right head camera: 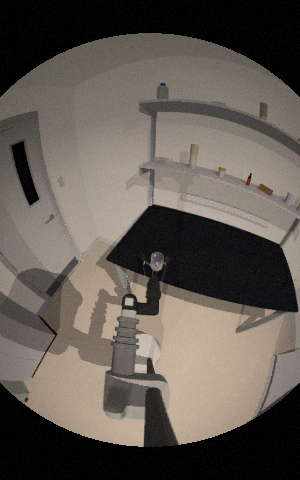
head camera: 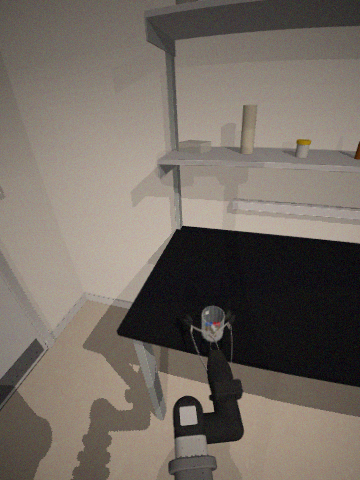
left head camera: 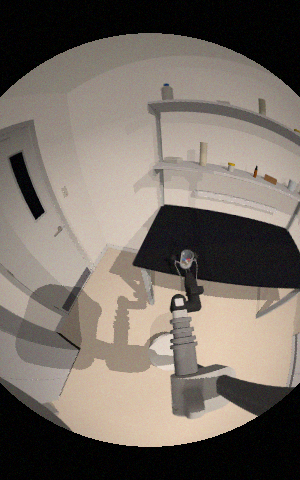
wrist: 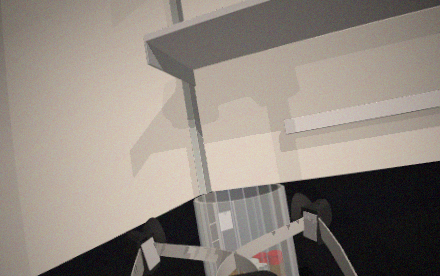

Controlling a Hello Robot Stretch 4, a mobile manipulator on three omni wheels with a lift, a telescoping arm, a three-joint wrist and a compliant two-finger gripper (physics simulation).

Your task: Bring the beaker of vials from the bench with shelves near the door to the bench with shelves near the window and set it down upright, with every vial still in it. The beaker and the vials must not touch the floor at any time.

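Observation:
The clear beaker (head camera: 213, 315) (left head camera: 187, 256) (right head camera: 157, 258) (wrist: 250, 212) stands upright near the front left of the black bench top (head camera: 290, 300) (left head camera: 240, 250) (right head camera: 225, 265) (wrist: 380, 215). Vials with red and blue caps (head camera: 213, 324) (wrist: 272, 258) show inside it. My gripper (head camera: 209, 319) (left head camera: 185, 259) (right head camera: 156, 261) (wrist: 227, 222) is open, with its fingertips on either side of the beaker. The left fingertip stands apart from the glass; the right one is close to it. Whether it touches is unclear. The beaker's base is hidden in the wrist view. The window bench does not show.
A lower shelf (head camera: 225, 161) (left head camera: 220, 171) above the bench holds a tall beige cylinder (head camera: 249, 129) and a yellow-lidded jar (head camera: 303, 149). A bench leg (head camera: 150, 375) stands below the left corner. The door (left head camera: 32, 200) (right head camera: 30, 190) is at the left. A grey cabinet (right head camera: 25, 345) stands at lower left.

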